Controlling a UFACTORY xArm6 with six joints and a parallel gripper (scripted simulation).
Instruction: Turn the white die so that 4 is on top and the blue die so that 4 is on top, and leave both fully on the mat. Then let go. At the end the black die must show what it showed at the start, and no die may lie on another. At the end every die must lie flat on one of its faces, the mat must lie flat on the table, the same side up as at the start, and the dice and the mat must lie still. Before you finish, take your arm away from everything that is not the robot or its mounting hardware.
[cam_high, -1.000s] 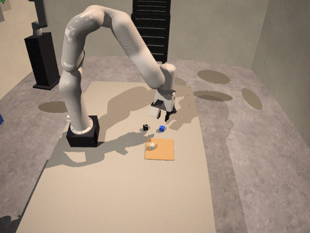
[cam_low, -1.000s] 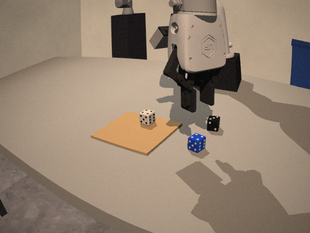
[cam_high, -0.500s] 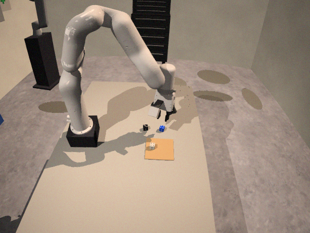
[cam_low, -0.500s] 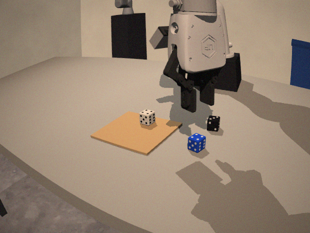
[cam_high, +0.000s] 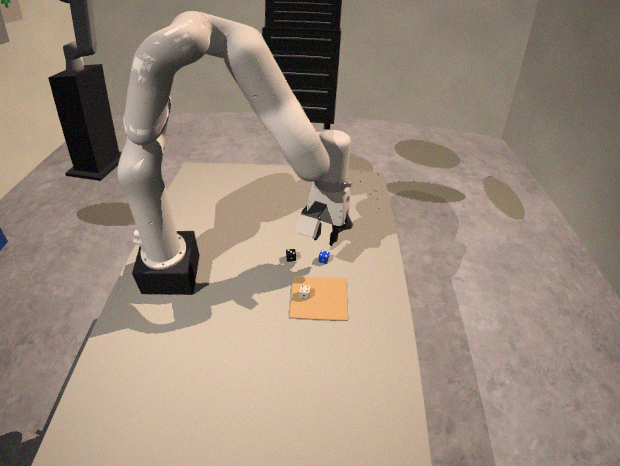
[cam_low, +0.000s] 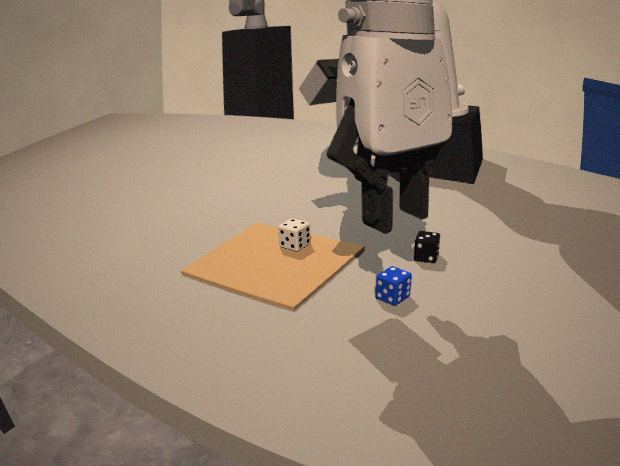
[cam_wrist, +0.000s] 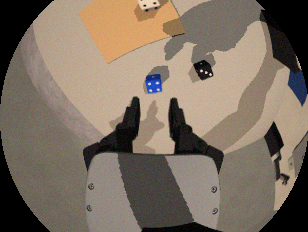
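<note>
My hand is 8 cm above the blue die. The rest, counted from my hand: white die 2 cm behind, 14 cm to the right, 8 cm below; orange mat 2 cm ahead, 14 cm to the right, 9 cm below; black die 9 cm behind, 1 cm to the right, 8 cm below.
</note>
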